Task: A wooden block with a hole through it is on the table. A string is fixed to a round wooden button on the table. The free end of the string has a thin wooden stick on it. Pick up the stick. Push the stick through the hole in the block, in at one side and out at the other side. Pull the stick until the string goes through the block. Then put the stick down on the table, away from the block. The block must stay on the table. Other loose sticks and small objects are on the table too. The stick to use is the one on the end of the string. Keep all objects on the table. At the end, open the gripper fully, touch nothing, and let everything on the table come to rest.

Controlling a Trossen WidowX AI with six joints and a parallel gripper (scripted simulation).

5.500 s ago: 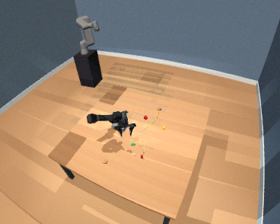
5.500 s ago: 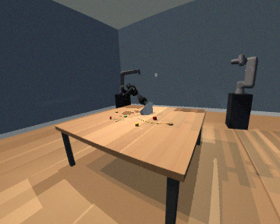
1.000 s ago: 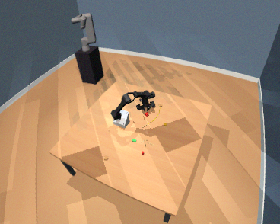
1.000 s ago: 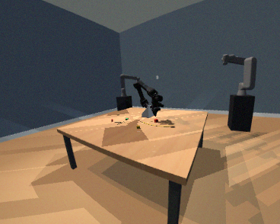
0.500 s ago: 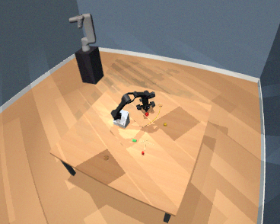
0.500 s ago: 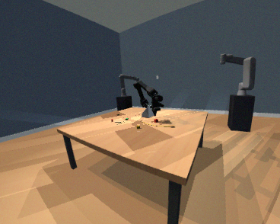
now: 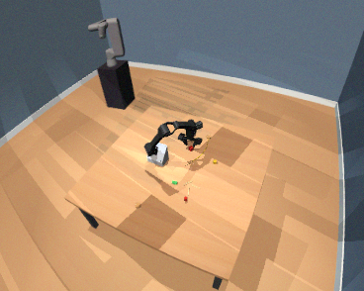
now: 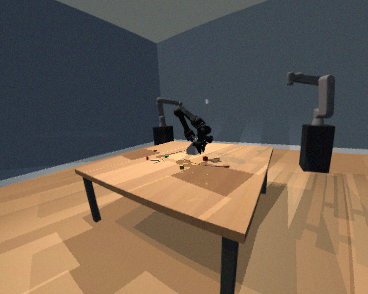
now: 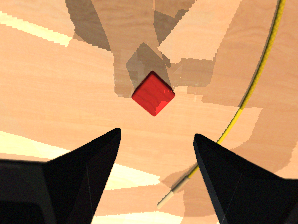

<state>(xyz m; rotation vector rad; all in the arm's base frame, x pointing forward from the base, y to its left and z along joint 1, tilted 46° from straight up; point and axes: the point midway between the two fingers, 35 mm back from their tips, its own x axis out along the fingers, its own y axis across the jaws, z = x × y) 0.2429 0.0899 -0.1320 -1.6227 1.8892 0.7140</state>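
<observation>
My gripper tip is now 2 cm to the right of the red block and 4 cm above it. From my gripper tip the other things lie so: green piece: 1 cm behind, 34 cm to the right, 5 cm below; thin wooden stick: 4 cm ahead, 12 cm to the right, 6 cm below; yellow cube: 22 cm ahead, 6 cm to the right, 5 cm below.
</observation>
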